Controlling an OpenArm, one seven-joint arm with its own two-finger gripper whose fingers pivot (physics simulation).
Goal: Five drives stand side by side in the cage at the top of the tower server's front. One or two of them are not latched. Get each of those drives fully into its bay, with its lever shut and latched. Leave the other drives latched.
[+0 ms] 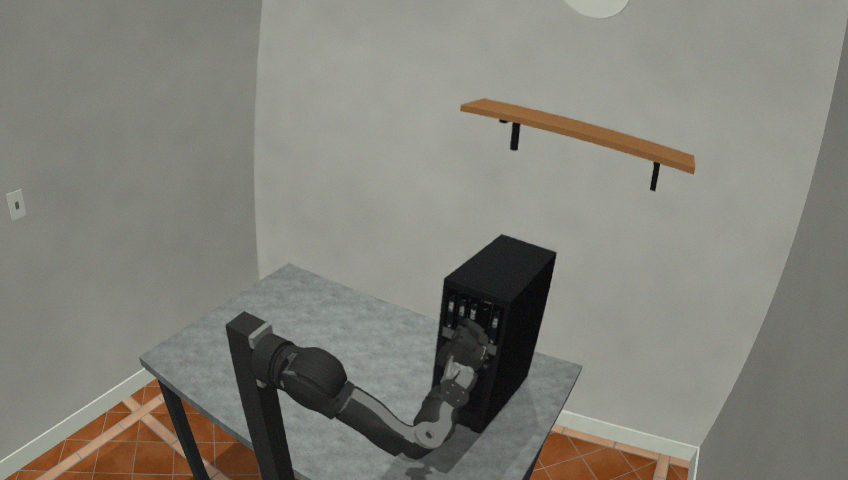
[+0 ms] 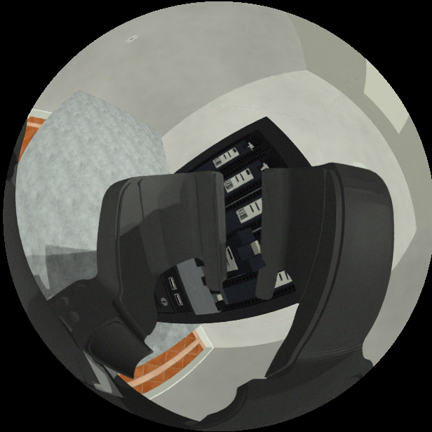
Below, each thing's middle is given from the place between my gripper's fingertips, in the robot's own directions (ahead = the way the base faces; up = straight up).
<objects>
I see the black tower server [image 1: 513, 274] 21 cm ahead of my hand and 16 cm below it.
</objects>
